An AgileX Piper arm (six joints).
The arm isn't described. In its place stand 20 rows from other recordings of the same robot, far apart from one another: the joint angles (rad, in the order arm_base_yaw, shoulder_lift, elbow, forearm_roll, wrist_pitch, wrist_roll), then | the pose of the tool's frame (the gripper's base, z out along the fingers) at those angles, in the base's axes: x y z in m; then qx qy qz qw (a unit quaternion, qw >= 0).
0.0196 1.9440 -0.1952 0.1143 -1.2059 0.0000 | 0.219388 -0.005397 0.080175 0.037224 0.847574 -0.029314 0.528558
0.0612 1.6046 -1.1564 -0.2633 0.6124 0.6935 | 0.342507 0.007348 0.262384 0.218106 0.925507 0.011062 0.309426
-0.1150 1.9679 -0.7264 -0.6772 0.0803 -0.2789 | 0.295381 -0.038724 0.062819 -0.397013 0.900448 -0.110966 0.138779
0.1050 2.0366 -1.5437 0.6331 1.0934 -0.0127 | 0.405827 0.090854 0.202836 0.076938 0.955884 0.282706 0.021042
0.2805 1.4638 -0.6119 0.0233 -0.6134 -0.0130 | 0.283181 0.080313 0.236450 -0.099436 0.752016 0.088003 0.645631
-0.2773 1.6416 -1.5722 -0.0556 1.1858 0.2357 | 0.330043 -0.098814 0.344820 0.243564 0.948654 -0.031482 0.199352
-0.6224 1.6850 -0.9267 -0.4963 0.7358 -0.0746 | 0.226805 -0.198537 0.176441 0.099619 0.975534 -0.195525 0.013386
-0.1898 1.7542 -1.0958 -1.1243 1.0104 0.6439 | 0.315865 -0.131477 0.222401 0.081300 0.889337 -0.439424 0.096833
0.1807 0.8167 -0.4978 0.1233 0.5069 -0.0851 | 0.147828 0.032530 0.258156 -0.084122 0.909811 0.068350 0.400620
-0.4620 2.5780 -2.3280 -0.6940 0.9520 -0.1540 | 0.474075 -0.289027 0.157492 0.012505 0.925090 -0.364079 0.107232
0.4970 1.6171 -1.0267 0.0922 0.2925 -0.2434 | 0.302681 0.166927 0.236744 -0.301209 0.875164 0.076488 0.370824
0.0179 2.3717 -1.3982 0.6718 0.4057 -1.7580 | 0.435837 0.030159 0.028926 -0.547472 0.808613 0.009928 0.215222
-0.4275 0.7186 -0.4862 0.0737 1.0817 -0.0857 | 0.088772 -0.033944 0.237998 0.178769 0.968287 -0.009537 0.174273
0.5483 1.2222 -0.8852 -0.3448 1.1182 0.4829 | 0.191717 0.084681 0.276454 -0.091028 0.977662 -0.090965 0.166181
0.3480 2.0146 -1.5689 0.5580 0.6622 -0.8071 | 0.412175 0.181037 0.224442 -0.368541 0.864145 0.156719 0.304746
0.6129 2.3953 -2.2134 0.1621 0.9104 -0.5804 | 0.430238 0.316742 0.208666 -0.513088 0.808514 0.079770 0.276918
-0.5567 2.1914 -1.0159 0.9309 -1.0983 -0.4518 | 0.299770 -0.263124 0.104125 0.460091 0.605428 -0.425909 0.490280
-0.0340 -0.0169 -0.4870 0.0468 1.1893 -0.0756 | -0.011773 0.004354 0.263660 -0.020829 0.883584 -0.002357 0.467803
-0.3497 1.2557 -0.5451 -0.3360 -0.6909 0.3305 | 0.245661 -0.069238 0.278433 0.068238 0.689987 -0.028300 0.720042
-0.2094 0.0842 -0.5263 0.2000 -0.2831 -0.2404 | -0.010807 -0.002866 0.396441 0.055674 0.369232 -0.129388 0.918601
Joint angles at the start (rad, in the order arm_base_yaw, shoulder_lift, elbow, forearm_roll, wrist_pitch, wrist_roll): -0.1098 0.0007 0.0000 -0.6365 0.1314 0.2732
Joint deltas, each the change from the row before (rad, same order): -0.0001 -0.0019 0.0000 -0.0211 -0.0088 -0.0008; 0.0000 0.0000 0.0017 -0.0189 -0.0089 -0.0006; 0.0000 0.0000 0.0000 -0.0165 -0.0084 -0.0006; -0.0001 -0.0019 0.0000 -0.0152 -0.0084 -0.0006; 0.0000 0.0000 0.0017 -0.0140 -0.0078 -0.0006; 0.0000 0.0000 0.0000 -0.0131 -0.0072 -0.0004; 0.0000 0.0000 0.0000 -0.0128 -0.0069 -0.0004; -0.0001 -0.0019 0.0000 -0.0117 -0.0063 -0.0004; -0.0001 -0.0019 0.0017 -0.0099 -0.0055 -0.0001; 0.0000 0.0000 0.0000 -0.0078 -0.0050 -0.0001; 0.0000 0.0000 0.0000 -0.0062 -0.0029 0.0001; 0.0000 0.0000 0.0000 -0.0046 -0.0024 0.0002
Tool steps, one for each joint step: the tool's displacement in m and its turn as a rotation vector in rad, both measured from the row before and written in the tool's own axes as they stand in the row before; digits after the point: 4 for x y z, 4 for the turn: -0.0009 -0.0001 -0.0002 0.0010 -0.0109 -0.0216; -0.0003 0.0003 0.0001 -0.0009 -0.0076 -0.0195; -0.0008 0.0001 0.0000 -0.0005 -0.0086 -0.0170; -0.0009 0.0000 -0.0002 0.0001 -0.0102 -0.0156; -0.0002 0.0003 0.0001 -0.0016 -0.0063 -0.0146; -0.0007 0.0001 0.0000 -0.0008 -0.0072 -0.0135; -0.0006 0.0001 0.0000 -0.0009 -0.0069 -0.0132; -0.0007 0.0000 -0.0002 0.0001 -0.0079 -0.0120; -0.0001 0.0003 -0.0001 -0.0006 -0.0056 -0.0100; -0.0004 0.0001 0.0000 -0.0009 -0.0049 -0.0079; -0.0003 0.0000 0.0000 -0.0004 -0.0029 -0.0061; -0.0002 0.0000 0.0000 -0.0004 -0.0024 -0.0044
